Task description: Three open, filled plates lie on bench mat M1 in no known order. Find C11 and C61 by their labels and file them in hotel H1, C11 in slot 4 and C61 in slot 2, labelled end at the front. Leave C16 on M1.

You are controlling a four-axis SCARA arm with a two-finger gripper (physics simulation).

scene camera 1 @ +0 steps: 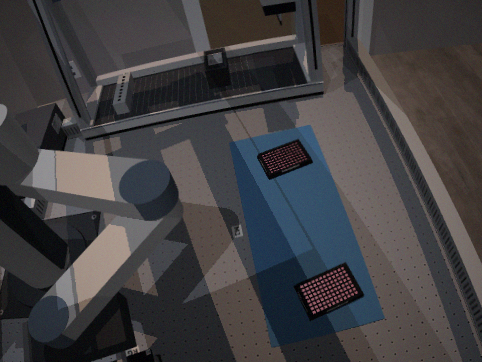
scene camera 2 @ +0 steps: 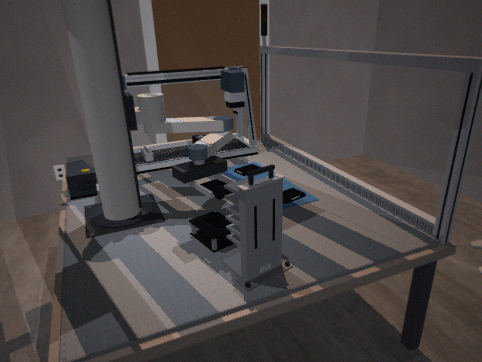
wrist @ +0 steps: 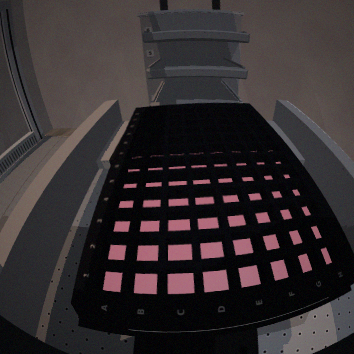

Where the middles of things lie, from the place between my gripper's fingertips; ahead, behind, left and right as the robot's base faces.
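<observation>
Positions counted from my hand: the blue mat M1 (scene camera 1: 297, 225) is 360 mm ahead, 460 mm to the left and 220 mm below; the dark deck (scene camera 1: 185, 92) is 70 mm ahead, 1000 mm to the left and 190 mm below; the black box (scene camera 1: 37, 123) is 430 mm behind, 830 mm to the left and 160 mm below.
</observation>
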